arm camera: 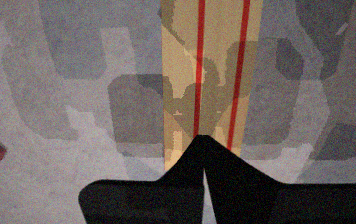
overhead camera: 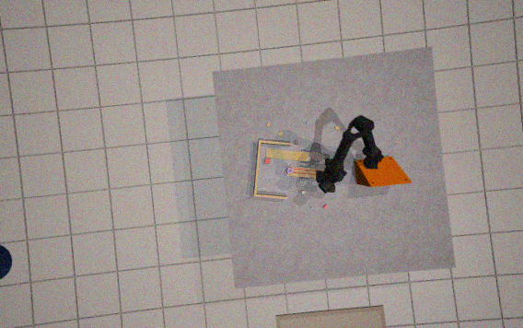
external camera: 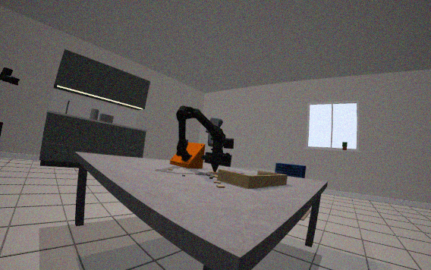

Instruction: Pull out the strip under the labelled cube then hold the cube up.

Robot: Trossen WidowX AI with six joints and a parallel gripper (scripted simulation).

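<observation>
Right now the purple cube is 220 mm ahead of my gripper tip, 20 mm to the right of it and 20 mm above it. The rest, counted from my gripper tip: pink piece (190 mm to the left).
</observation>
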